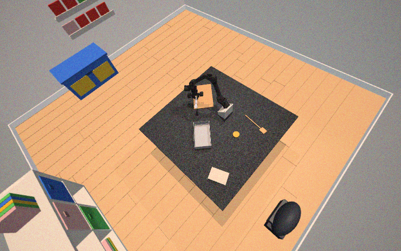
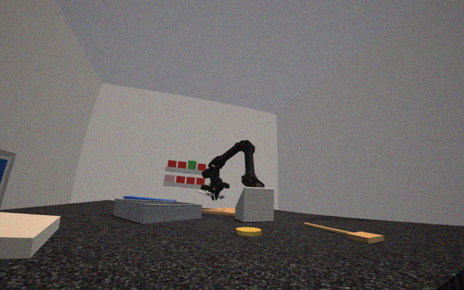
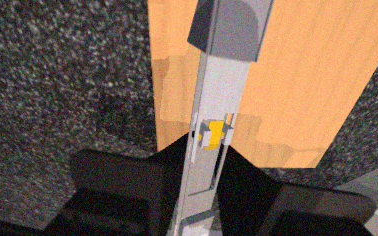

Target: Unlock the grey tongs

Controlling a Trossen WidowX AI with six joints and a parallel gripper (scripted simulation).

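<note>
My gripper tip is now 30 mm below the yellow lock piece, 20 mm to the left of it and 20 mm past it. Also, from my gripper tip: wooden board: 110 mm behind, 60 mm below, 20 mm to the right; then grey roasting tin: 350 mm to the left, 300 mm ahead, 40 mm below; then cream slab: 770 mm to the left, 530 mm ahead, 60 mm below.
</note>
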